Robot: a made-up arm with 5 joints. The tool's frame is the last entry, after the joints.
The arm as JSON. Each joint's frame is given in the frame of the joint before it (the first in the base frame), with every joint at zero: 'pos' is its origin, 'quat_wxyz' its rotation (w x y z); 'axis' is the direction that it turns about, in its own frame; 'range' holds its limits. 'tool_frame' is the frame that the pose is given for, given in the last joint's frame.
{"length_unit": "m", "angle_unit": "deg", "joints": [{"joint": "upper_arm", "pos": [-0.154, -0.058, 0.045], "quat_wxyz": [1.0, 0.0, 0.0, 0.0], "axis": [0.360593, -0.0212, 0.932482], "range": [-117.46, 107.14]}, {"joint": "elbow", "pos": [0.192, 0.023, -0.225], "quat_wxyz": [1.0, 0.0, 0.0, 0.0], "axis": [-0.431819, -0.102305, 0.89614], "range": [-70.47, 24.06]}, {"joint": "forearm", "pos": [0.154, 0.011, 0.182], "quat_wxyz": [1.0, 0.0, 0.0, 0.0], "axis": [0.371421, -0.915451, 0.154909], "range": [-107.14, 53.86]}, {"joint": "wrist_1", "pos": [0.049, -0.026, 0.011], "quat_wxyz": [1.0, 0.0, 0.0, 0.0], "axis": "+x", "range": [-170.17, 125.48]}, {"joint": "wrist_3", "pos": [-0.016, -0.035, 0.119], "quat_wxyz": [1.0, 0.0, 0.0, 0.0], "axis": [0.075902, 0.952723, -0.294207], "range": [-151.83, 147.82]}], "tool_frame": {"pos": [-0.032, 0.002, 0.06], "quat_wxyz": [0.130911, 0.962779, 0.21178, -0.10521]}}
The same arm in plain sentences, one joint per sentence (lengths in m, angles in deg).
The arm has five revolute joints in a row. What follows holds with every joint at zero, and every direction is one of the base frame's. The first joint is mounted 0.154 m along -x and 0.058 m along -y and 0.045 m along +z from the base frame's origin and turns about the direction (0.360593, -0.0212, 0.932482), from -117.46 to 107.14 deg. The second joint is mounted 0.192 m along +x and 0.023 m along +y and 0.225 m along -z from the first joint and turns about the direction (-0.431819, -0.102305, 0.89614), from -70.47 to 24.06 deg. The third joint is mounted 0.154 m along +x and 0.011 m along +y and 0.182 m along +z from the second joint and turns about the direction (0.371387, -0.915467, 0.154894), from -107.14 to 53.86 deg. The fourth joint is mounted 0.049 m along +x and 0.026 m along -y and 0.011 m along +z from the third joint and turns about +x, from -170.17 to 125.48 deg. The fifth joint is mounted 0.016 m along -x and 0.035 m along -y and 0.119 m along +z from the fourth joint and turns about the direction (0.075902, 0.952723, -0.294207), from -151.83 to 147.82 deg. The tool frame, which is the frame that the pose is given for, is mounted 0.032 m along -x and 0.002 m along +y and 0.06 m along +z from the fifth joint; its axes are the base frame's turned by roll 167.6, pitch 14.95 and yaw 23.18 deg (as in URDF: about the fixed x, then y, then z).
